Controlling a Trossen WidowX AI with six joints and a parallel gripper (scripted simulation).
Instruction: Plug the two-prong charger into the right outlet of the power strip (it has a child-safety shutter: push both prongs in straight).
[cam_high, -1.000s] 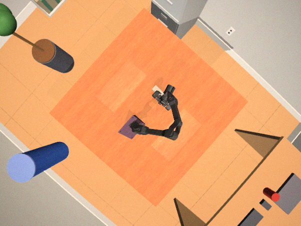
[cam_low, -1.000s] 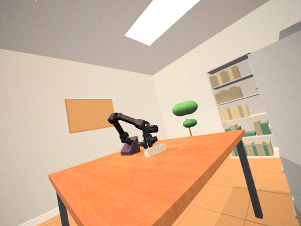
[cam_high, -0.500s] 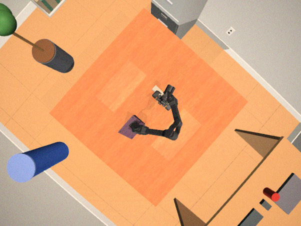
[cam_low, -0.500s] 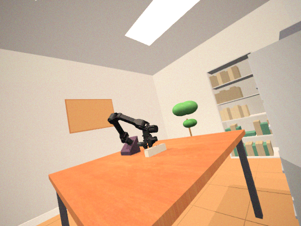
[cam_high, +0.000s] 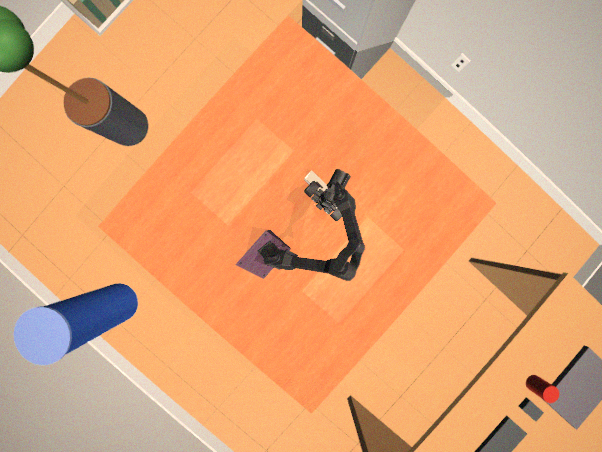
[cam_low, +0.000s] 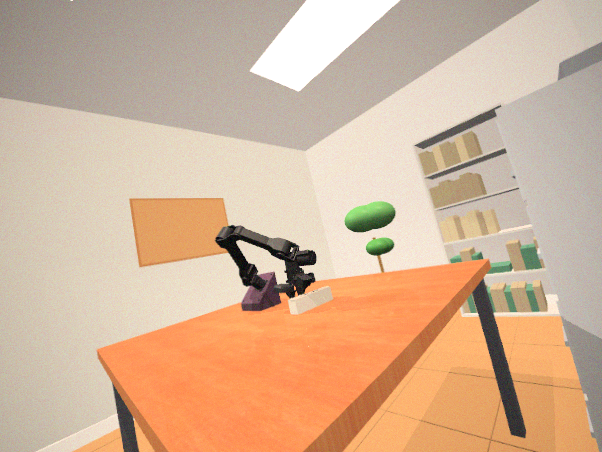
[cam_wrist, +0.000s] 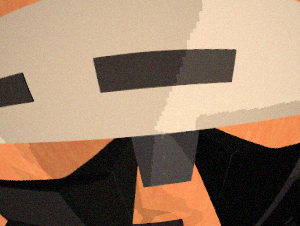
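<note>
My gripper tip is 2 cm short of the two-prong charger and 1 cm below it.
</note>
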